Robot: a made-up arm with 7 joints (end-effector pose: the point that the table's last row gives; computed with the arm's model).
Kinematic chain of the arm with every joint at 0, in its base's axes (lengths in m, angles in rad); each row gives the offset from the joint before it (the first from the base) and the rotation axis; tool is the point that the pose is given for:
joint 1: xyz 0 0 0.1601 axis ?
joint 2: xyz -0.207 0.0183 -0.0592 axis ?
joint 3: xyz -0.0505 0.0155 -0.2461 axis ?
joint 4: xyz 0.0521 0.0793 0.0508 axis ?
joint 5: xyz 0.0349 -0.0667 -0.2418 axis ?
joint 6: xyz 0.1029 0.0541 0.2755 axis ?
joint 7: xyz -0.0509 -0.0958 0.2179 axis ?
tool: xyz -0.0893 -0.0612 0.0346
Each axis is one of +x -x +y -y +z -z.
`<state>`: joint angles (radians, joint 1 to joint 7).
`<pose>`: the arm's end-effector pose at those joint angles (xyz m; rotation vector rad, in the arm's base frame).
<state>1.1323 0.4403 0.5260 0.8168 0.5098 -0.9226 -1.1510</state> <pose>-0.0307 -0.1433 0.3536 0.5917 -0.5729 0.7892</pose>
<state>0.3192 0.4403 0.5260 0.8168 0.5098 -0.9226 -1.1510</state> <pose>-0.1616 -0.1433 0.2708 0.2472 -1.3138 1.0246</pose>
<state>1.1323 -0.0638 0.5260 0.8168 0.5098 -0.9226 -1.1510</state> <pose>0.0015 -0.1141 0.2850 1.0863 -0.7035 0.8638</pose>
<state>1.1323 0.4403 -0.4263 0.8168 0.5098 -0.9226 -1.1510</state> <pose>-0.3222 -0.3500 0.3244 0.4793 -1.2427 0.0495</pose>
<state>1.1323 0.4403 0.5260 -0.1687 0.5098 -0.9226 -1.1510</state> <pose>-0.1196 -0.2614 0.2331 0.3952 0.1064 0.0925</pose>
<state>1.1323 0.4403 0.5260 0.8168 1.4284 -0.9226 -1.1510</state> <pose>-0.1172 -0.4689 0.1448 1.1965 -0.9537 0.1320</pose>
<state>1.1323 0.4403 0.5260 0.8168 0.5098 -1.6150 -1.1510</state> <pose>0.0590 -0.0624 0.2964 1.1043 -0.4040 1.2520</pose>
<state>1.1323 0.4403 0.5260 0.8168 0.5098 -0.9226 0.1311</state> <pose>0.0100 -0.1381 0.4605 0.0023 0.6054 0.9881</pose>
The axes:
joint 1: +y
joint 2: -z
joint 3: -x
joint 4: -y
joint 5: +x
joint 6: -z
joint 7: +y

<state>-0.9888 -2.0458 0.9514 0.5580 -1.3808 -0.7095 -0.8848</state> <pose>0.1664 -0.0352 -0.6436 1.2987 1.3211 -0.7920</pose>
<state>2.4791 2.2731 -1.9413 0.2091 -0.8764 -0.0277 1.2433</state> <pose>0.4022 0.2325 0.5189 -0.8160 1.0288 -1.9932</pose>
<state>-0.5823 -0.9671 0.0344 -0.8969 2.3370 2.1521 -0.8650</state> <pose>0.3360 -0.4483 -0.2552 -0.5271 1.3066 -1.1823</pose>
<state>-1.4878 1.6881 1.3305 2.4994 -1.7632 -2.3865 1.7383</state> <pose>0.7300 -0.1805 0.6154 -0.6789 -2.1923 2.1127</pose>
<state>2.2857 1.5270 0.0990 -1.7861 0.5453 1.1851 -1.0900</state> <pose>0.0191 -0.1771 0.5322 1.6439 -1.2643 0.4491</pose>
